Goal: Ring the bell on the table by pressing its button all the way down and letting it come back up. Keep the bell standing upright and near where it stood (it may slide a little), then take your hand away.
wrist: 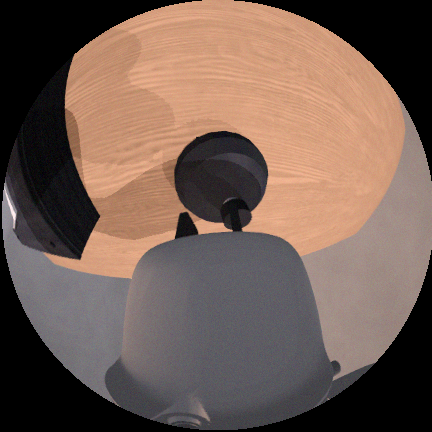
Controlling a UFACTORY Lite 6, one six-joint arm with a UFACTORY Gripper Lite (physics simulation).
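Places are measured from the arm's base along level axes (x ahead, y up, z right), in metres.
Where they show: end effector, tool point: (211, 231).
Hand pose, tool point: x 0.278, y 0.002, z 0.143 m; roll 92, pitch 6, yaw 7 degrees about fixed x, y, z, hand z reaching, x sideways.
After its pixels a point has its place.
The bell's dark round dome (210, 167) {x 0.285, y -0.029, z 0.122 m} shows near the middle of the wrist view, seen from above. Its small black button (234, 205) rises at the dome's lower right, with a thin pale rim behind it. My gripper (210, 222) {x 0.278, y 0.002, z 0.143 m} has its two dark fingertips apart, with no object held between them. The right fingertip overlaps the button's end face in the view; whether it touches cannot be told. The left fingertip is beside the dome's lower left edge. The grey gripper body hides the rest of the fingers.
The bell is on a wooden table (310, 100) {x 0.393, y -0.067, z 0.071 m}, whose edge curves along the right and bottom. A large dark object (55, 175) {x 0.150, y -0.037, z 0.083 m} with a slanted corner rises at the far left. Shadows lie across the table's left part. Grey floor (375, 280) shows beyond the edge.
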